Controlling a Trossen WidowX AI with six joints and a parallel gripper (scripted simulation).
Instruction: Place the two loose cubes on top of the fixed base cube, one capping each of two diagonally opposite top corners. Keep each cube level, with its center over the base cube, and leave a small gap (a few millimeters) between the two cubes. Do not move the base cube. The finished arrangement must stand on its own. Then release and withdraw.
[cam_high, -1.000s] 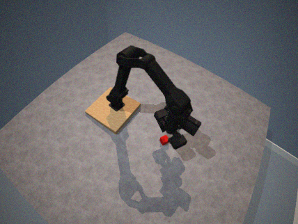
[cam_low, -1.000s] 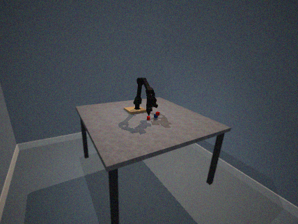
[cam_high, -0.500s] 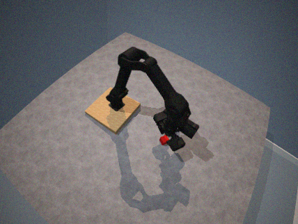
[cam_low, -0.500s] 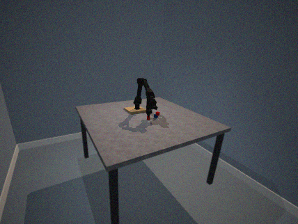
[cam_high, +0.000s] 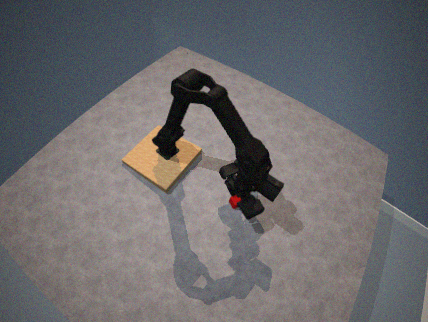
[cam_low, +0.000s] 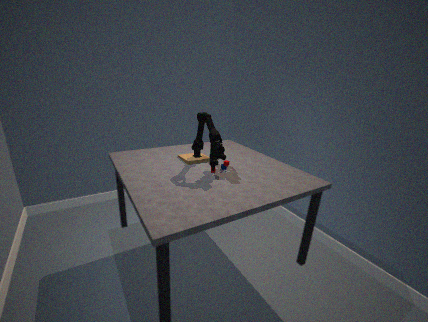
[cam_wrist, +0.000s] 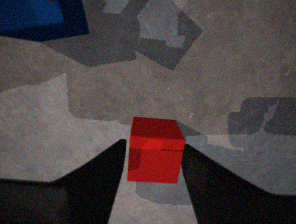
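My gripper tip is 2 cm past the red cube, 12 cm to the right of it and 3 cm below it. The rest, counted from my gripper tip: blue cube 3 cm behind, 10 cm to the left.
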